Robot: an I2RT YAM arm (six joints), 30 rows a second.
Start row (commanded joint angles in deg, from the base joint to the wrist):
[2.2 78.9 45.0 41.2 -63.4 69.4]
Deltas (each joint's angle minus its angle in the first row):
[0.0 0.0 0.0 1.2 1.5 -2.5]
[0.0 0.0 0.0 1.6 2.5 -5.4]
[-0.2 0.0 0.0 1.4 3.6 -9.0]
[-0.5 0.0 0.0 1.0 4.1 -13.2]
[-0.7 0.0 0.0 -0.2 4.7 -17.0]
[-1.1 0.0 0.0 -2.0 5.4 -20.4]
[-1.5 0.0 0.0 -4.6 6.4 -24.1]
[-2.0 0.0 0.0 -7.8 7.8 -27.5]
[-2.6 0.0 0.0 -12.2 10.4 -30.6]
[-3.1 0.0 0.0 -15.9 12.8 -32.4]
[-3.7 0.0 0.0 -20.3 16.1 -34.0]
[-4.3 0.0 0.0 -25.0 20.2 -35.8]
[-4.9 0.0 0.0 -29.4 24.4 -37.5]
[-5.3 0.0 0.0 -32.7 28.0 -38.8]
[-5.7 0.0 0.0 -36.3 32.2 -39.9]
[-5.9 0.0 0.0 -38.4 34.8 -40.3]
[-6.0 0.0 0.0 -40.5 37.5 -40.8]
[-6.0 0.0 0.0 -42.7 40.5 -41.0]
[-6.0 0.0 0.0 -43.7 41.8 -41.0]
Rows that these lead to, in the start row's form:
[2.2 78.9 45.0 42.4 -61.9 66.9]
[2.2 78.9 45.0 42.8 -60.9 64.0]
[2.0 78.9 45.0 42.6 -59.8 60.4]
[1.7 78.9 45.0 42.2 -59.3 56.2]
[1.5 78.9 45.0 41.0 -58.7 52.4]
[1.1 78.9 45.0 39.2 -58.0 49.0]
[0.7 78.9 45.0 36.6 -57.0 45.3]
[0.2 78.9 45.0 33.4 -55.6 41.9]
[-0.4 78.9 45.0 29.0 -53.0 38.8]
[-0.9 78.9 45.0 25.3 -50.6 37.0]
[-1.5 78.9 45.0 20.9 -47.3 35.4]
[-2.1 78.9 45.0 16.2 -43.2 33.6]
[-2.7 78.9 45.0 11.8 -39.0 31.9]
[-3.1 78.9 45.0 8.5 -35.4 30.6]
[-3.5 78.9 45.0 4.9 -31.2 29.5]
[-3.7 78.9 45.0 2.8 -28.6 29.1]
[-3.8 78.9 45.0 0.7 -25.9 28.6]
[-3.8 78.9 45.0 -1.5 -22.9 28.4]
[-3.8 78.9 45.0 -2.5 -21.6 28.4]

